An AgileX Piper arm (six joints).
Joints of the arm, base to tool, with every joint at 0 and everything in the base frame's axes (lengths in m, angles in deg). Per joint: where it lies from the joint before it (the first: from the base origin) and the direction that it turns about. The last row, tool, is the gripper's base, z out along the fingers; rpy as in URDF.
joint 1: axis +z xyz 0 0 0.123
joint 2: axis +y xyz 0 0 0
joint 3: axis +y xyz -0.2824 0 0.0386
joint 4: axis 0.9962 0 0.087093 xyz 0.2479 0 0.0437
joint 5: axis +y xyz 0 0 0
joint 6: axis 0.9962 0 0.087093 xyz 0.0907 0 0.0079
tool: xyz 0 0 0 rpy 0 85.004 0
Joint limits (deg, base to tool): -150..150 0..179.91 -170..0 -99.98..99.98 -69.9..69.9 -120..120
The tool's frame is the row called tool.
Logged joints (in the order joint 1, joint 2, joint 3, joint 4, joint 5, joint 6), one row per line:
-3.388 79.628 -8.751 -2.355 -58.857 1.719
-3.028 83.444 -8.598 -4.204 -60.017 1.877
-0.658 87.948 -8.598 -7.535 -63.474 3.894
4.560 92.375 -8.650 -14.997 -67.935 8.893
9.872 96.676 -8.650 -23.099 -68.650 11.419
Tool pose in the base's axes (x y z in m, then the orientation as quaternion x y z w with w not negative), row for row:
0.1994 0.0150 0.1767 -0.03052 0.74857 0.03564 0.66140
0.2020 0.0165 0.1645 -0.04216 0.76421 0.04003 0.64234
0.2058 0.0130 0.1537 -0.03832 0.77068 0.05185 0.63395
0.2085 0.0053 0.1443 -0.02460 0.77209 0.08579 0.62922
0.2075 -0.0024 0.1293 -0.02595 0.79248 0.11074 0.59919
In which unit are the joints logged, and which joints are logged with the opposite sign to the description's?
The joints are logged in degrees. Opposite sign: joint 1.
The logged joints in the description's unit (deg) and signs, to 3 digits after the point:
3.388 79.628 -8.751 -2.355 -58.857 1.719
3.028 83.444 -8.598 -4.204 -60.017 1.877
0.658 87.948 -8.598 -7.535 -63.474 3.894
-4.560 92.375 -8.650 -14.997 -67.935 8.893
-9.872 96.676 -8.650 -23.099 -68.650 11.419

